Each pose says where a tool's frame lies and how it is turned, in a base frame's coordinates. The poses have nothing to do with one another.
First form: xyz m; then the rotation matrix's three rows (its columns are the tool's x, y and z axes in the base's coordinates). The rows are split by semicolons.
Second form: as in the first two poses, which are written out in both.
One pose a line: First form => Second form
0.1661, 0.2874, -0.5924; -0.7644, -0.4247, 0.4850; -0.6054, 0.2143, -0.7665; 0.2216, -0.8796, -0.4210 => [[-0.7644, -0.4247, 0.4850, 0.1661], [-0.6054, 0.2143, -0.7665, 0.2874], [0.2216, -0.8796, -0.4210, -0.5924], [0, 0, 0, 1]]
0.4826, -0.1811, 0.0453; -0.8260, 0.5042, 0.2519; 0.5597, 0.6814, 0.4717; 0.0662, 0.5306, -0.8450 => [[-0.8260, 0.5042, 0.2519, 0.4826], [0.5597, 0.6814, 0.4717, -0.1811], [0.0662, 0.5306, -0.8450, 0.0453], [0, 0, 0, 1]]
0.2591, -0.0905, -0.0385; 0.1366, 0.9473, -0.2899; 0.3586, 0.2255, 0.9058; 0.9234, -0.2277, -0.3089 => [[0.1366, 0.9473, -0.2899, 0.2591], [0.3586, 0.2255, 0.9058, -0.0905], [0.9234, -0.2277, -0.3089, -0.0385], [0, 0, 0, 1]]
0.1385, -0.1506, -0.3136; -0.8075, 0.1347, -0.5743; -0.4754, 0.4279, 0.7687; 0.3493, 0.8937, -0.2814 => [[-0.8075, 0.1347, -0.5743, 0.1385], [-0.4754, 0.4279, 0.7687, -0.1506], [0.3493, 0.8937, -0.2814, -0.3136], [0, 0, 0, 1]]
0.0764, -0.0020, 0.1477; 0.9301, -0.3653, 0.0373; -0.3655, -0.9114, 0.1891; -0.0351, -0.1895, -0.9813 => [[0.9301, -0.3653, 0.0373, 0.0764], [-0.3655, -0.9114, 0.1891, -0.0020], [-0.0351, -0.1895, -0.9813, 0.1477], [0, 0, 0, 1]]
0.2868, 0.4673, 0.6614; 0.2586, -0.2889, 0.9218; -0.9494, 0.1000, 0.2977; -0.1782, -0.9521, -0.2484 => [[0.2586, -0.2889, 0.9218, 0.2868], [-0.9494, 0.1000, 0.2977, 0.4673], [-0.1782, -0.9521, -0.2484, 0.6614], [0, 0, 0, 1]]
